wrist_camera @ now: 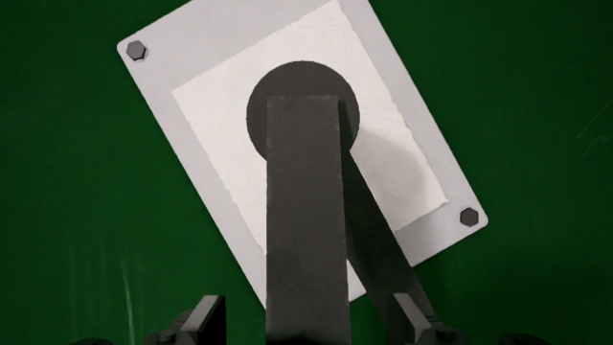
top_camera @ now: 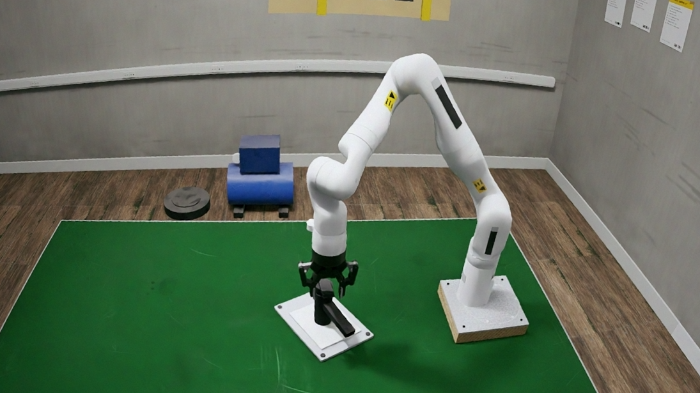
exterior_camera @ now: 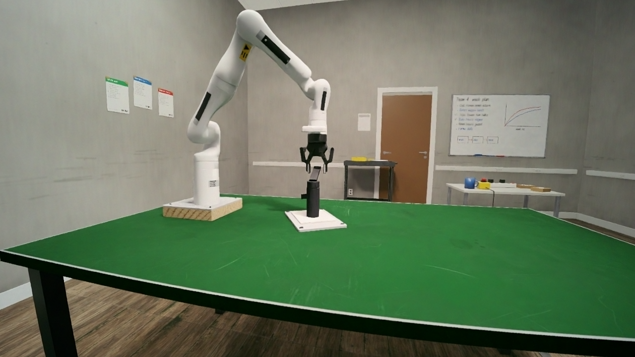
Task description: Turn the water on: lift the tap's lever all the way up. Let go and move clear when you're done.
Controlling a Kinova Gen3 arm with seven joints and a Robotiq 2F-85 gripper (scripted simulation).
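My gripper is now 10 mm short of the lever, 30 mm to the left of it and 10 mm above it. From my hand the other things lie so: bolted plate 20 mm ahead, 70 mm to the right, 180 mm below; tap 50 mm to the right, 80 mm below.
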